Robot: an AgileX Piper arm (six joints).
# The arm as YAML. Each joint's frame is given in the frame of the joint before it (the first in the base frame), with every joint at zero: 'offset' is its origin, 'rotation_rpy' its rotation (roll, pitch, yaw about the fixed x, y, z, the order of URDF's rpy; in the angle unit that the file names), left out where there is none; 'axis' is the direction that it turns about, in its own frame. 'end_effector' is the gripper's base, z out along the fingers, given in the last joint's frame.
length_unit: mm
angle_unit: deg
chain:
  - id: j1
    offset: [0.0, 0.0, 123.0]
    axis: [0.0, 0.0, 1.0]
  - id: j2
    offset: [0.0, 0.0, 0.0]
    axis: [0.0, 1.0, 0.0]
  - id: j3
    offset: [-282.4, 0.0, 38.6]
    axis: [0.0, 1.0, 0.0]
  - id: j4
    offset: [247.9, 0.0, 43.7]
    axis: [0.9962, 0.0, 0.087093]
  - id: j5
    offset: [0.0, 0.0, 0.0]
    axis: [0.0, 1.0, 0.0]
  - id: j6
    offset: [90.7, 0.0, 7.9]
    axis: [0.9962, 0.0, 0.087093]
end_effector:
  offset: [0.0, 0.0, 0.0]
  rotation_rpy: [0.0, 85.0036, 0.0]
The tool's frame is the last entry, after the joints.
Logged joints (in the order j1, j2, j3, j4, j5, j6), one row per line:
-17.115, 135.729, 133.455, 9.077, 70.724, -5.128
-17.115, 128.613, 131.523, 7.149, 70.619, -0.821
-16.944, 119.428, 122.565, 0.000, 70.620, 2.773
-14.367, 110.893, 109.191, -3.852, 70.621, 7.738
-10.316, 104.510, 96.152, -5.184, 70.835, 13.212
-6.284, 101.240, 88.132, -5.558, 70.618, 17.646
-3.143, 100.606, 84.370, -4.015, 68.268, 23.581
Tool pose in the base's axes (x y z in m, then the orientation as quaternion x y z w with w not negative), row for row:
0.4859, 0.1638, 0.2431, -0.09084, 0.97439, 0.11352, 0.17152
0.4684, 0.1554, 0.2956, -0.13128, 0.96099, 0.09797, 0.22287
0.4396, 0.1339, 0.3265, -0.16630, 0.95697, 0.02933, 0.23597
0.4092, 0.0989, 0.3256, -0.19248, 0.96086, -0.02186, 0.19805
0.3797, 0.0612, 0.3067, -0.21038, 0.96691, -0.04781, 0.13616
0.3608, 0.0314, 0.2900, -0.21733, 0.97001, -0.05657, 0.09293
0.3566, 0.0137, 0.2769, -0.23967, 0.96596, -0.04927, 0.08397
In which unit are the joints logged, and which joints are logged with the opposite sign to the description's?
The joints are logged in degrees. Opposite sign: j1, j3, j6.
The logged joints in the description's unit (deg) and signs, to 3 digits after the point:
17.115, 135.729, -133.455, 9.077, 70.724, 5.128
17.115, 128.613, -131.523, 7.149, 70.619, 0.821
16.944, 119.428, -122.565, 0.000, 70.620, -2.773
14.367, 110.893, -109.191, -3.852, 70.621, -7.738
10.316, 104.510, -96.152, -5.184, 70.835, -13.212
6.284, 101.240, -88.132, -5.558, 70.618, -17.646
3.143, 100.606, -84.370, -4.015, 68.268, -23.581

